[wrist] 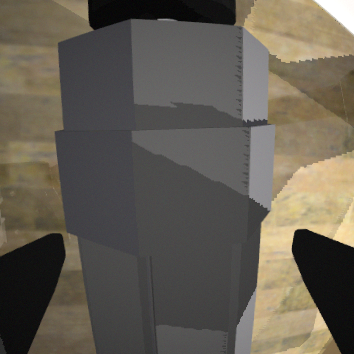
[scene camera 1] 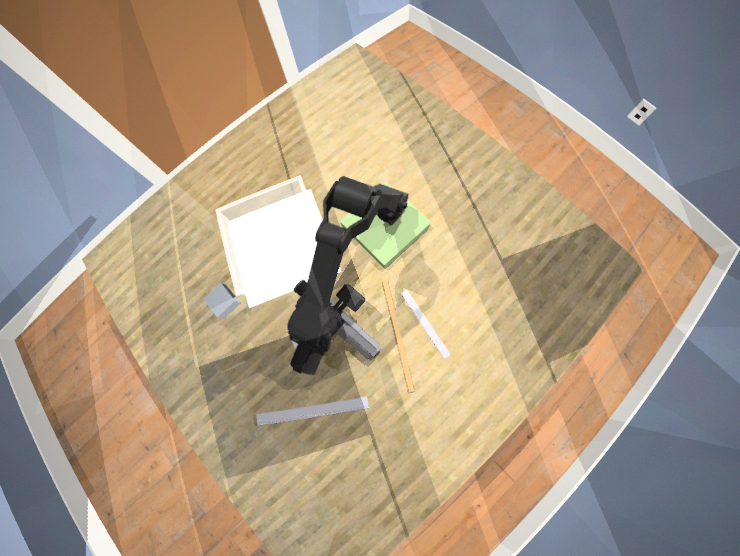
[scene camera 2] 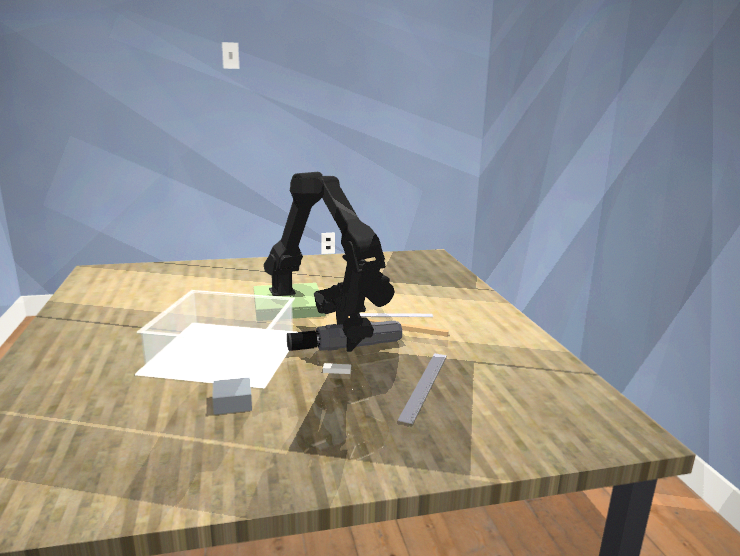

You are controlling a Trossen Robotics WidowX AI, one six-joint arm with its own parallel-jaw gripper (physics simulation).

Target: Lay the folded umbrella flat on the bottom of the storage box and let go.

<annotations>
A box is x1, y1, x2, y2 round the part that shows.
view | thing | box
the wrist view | gripper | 0, 228, 353, 353
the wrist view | folded umbrella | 54, 0, 274, 353
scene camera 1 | gripper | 294, 284, 364, 336
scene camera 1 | folded umbrella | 293, 279, 380, 360
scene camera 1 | storage box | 216, 175, 318, 299
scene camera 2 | gripper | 314, 282, 373, 351
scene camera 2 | folded umbrella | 286, 320, 402, 350
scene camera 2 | storage box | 136, 290, 294, 383
</annotations>
